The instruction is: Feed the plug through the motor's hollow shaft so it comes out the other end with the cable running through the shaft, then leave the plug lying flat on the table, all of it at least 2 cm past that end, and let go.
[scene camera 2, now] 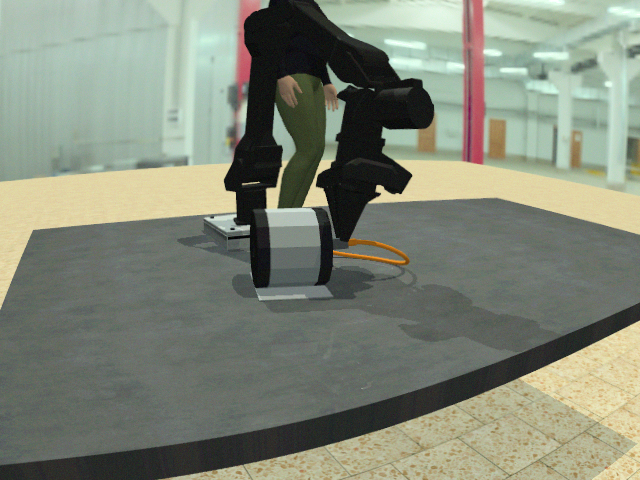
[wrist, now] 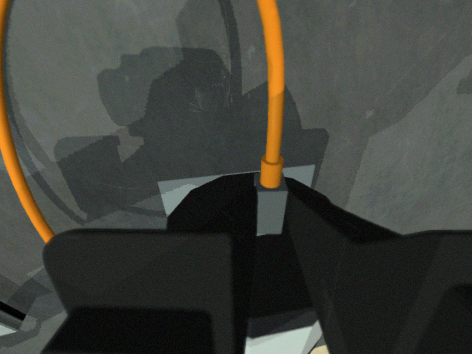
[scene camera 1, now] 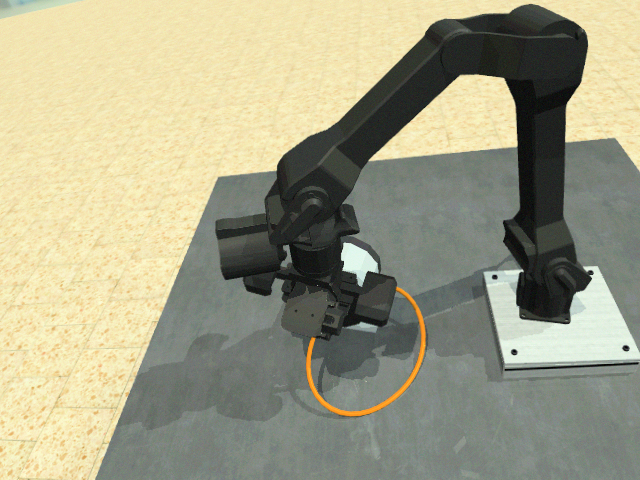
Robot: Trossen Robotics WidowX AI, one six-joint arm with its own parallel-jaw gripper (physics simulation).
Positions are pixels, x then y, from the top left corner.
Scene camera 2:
my gripper: 342,241
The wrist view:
my gripper: 270,195
grey plug: 271,201
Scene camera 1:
my gripper: 322,313
